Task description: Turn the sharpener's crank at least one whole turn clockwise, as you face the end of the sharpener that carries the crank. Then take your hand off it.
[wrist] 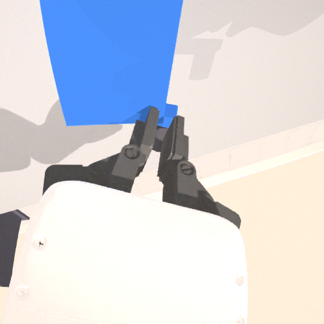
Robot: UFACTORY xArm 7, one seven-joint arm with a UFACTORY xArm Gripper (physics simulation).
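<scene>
The sharpener's blue body [112,60] fills the upper left middle of the wrist view, with its lower edge near the fingers. A small blue piece of the crank [171,110] sticks out at the body's lower right corner. The crank's dark handle [160,135] shows partly between the fingers. My gripper [161,124] is shut on this handle, one finger on each side. The fingers hide much of the handle.
The pale table top [260,80] carries grey shadows on both sides of the sharpener. Its edge runs slantwise below the fingers, with a cream surface [290,220] beyond. A dark object [7,250] shows at the left border.
</scene>
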